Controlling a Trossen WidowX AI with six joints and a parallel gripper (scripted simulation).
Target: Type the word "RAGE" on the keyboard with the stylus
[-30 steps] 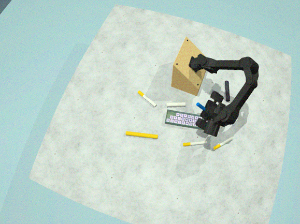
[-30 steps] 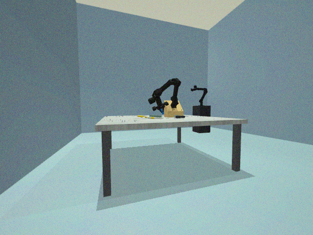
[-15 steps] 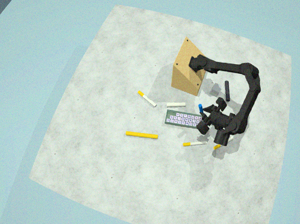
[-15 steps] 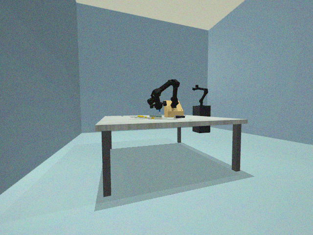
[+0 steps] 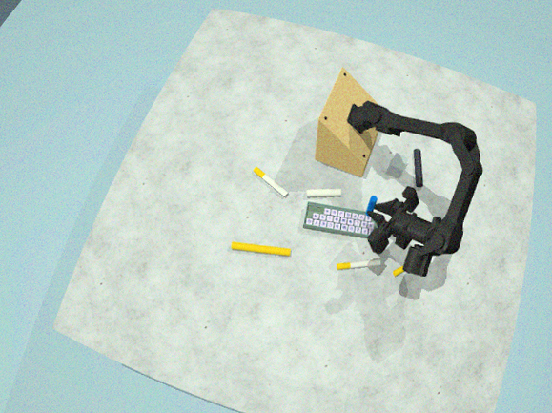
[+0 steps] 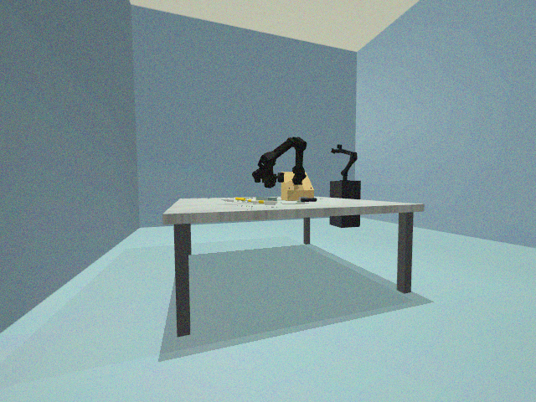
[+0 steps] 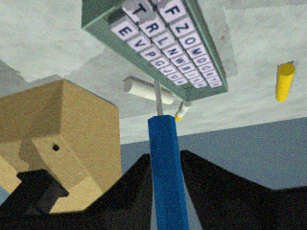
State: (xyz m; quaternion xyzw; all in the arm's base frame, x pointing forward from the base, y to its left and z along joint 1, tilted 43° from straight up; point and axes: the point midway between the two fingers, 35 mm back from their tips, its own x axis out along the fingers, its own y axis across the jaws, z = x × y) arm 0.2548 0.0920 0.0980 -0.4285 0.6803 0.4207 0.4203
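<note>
My gripper tip is 140 mm to the left of the white cylinder, 110 mm above it and 50 mm past it. The rest, counted from my gripper tip: blue stylus 10 mm below; then dark cylinder 230 mm behind, 110 mm to the left, 100 mm below; then white stylus tip 50 mm below.
</note>
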